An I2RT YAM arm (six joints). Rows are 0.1 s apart.
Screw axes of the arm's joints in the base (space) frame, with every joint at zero. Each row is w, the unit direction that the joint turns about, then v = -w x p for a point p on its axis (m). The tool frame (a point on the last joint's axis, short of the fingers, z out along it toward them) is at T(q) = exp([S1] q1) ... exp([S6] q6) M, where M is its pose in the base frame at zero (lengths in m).
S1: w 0 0 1 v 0 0 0
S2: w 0 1 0 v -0.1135 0 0.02
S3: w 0 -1 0 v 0.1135 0 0.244
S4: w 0 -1 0 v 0.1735 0 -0.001
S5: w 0 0 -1 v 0 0.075 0
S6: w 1 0 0 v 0 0.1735 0
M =
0 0 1 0.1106
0 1 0 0
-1 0 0 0.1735
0 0 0 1
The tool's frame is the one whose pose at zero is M.
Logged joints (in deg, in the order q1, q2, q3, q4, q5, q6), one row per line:
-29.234, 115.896, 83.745, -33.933, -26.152, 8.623
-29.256, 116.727, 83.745, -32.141, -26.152, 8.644
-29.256, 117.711, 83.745, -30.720, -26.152, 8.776
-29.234, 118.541, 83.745, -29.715, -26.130, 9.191
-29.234, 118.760, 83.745, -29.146, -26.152, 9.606
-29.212, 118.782, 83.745, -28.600, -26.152, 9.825
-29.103, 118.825, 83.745, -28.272, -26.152, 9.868
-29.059, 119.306, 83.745, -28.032, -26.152, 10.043
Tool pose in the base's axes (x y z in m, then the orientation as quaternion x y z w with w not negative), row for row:
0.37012, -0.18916, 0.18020, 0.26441, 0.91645, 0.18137, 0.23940
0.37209, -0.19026, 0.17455, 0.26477, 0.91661, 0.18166, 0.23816
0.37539, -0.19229, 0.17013, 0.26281, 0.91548, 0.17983, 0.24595
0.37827, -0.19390, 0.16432, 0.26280, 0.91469, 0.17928, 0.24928
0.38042, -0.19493, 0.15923, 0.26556, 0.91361, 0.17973, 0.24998
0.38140, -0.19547, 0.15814, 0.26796, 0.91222, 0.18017, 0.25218
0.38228, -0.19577, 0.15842, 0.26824, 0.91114, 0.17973, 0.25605
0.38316, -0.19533, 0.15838, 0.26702, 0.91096, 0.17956, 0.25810
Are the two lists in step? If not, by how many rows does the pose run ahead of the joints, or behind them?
The pose runs 1 row behind the joints: the pose in row i belongs to the joints in row i - 1.
